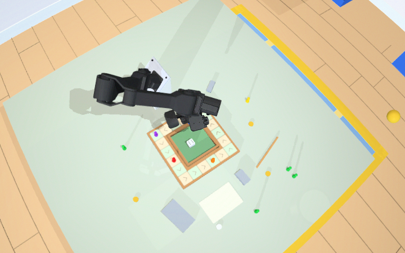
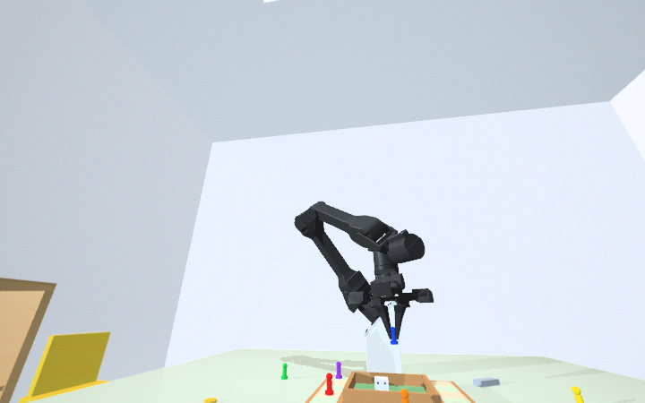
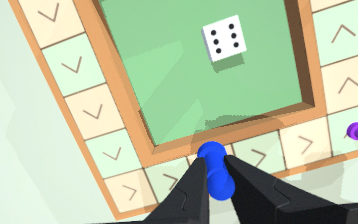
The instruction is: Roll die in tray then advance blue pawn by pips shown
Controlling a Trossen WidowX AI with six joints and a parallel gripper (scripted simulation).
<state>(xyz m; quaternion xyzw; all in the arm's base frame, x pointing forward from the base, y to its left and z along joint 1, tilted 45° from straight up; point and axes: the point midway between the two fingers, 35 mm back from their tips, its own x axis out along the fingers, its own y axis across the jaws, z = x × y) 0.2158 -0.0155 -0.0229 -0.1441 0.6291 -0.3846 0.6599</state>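
The purple pawn is 7 cm behind my gripper tip, 12 cm to the right of it and 7 cm below it. From my gripper tip the other things lie so: blue pawn (1 cm above); then white die (5 cm ahead, 4 cm to the right, 7 cm below); then red pawn (6 cm ahead, 14 cm to the right, 7 cm below).
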